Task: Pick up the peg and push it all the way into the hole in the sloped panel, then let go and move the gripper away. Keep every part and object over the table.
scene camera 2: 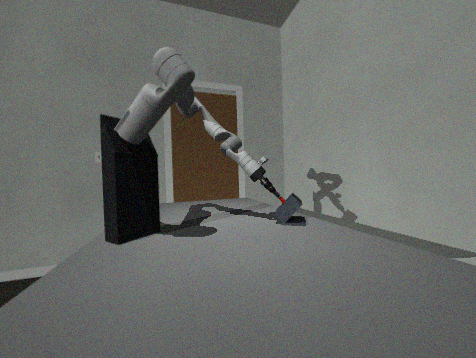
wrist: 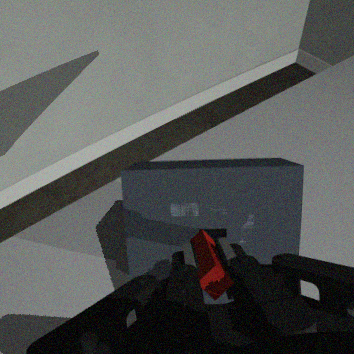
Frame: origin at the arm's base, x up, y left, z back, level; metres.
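Where they show: gripper, fingertip midpoint: (scene camera 2: 279, 197) (wrist: 205, 254); arm's base, origin of the base link: (scene camera 2: 129, 133).
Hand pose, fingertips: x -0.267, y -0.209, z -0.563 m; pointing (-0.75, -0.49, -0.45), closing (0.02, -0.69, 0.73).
Note:
Each offset is from my fingertips to the top centre of the thing. Level surfaces: height alone.
The red peg @[dx +0.044, dy +0.003, dz +0.003 m] (scene camera 2: 282, 200) (wrist: 209, 265) is held between the fingertips of my gripper (scene camera 2: 279, 196) (wrist: 205, 254), which is shut on it. In the wrist view the peg looks turned and slanted between the fingers. The blue-grey sloped panel @[dx +0.016, dy -0.040, dz -0.021 m] (scene camera 2: 290, 208) (wrist: 270, 200) is right in front of the fingers. The dark hole (wrist: 218, 232) shows in its face, just beyond and to the right of the peg's far end. The peg's far end overlaps the hole's left part in this view. Whether the tip is inside the hole or touches the panel cannot be told.
The panel stands on the grey table @[dx -0.108 m] (scene camera 2: 225, 290) (wrist: 330, 125), near its far edge, with a wall and a dark floor strip (wrist: 165, 135) beyond. The arm's black pedestal (scene camera 2: 132, 190) stands at the left. A brown door (scene camera 2: 210, 150) is behind.

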